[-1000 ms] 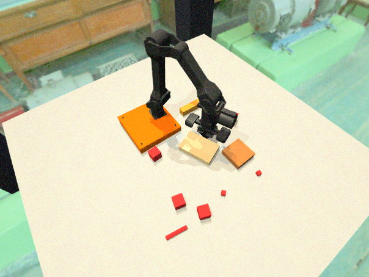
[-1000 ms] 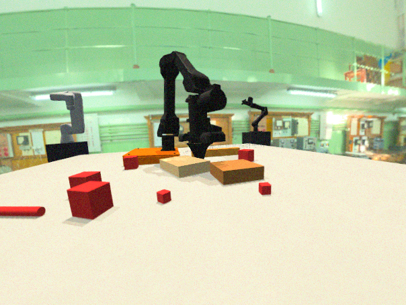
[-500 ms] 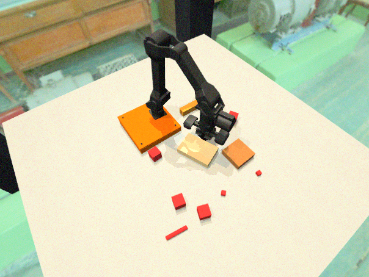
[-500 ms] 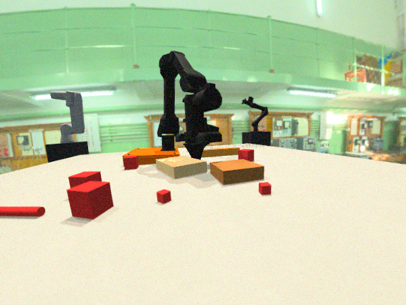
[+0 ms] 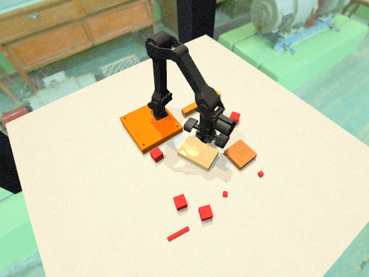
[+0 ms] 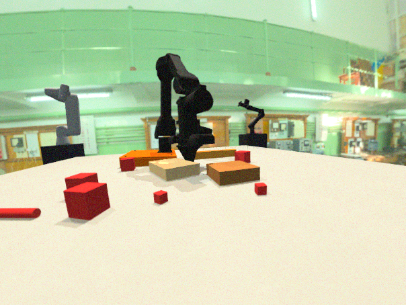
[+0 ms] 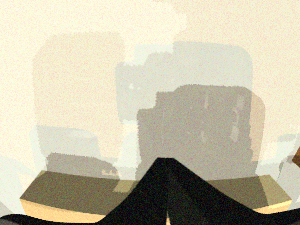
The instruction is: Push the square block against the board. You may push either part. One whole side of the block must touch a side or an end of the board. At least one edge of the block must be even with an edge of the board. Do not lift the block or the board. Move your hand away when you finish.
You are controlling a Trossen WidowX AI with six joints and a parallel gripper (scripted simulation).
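Now: the tan board 30 mm ahead of my gripper tip, 60 mm to the right of it and 10 mm above it. Round my gripper tip: red rod: 250 mm ahead, 290 mm to the right; orange-brown square block: 130 mm ahead, 90 mm to the left, 10 mm above; long orange board: 200 mm behind, 120 mm to the left, 10 mm above.
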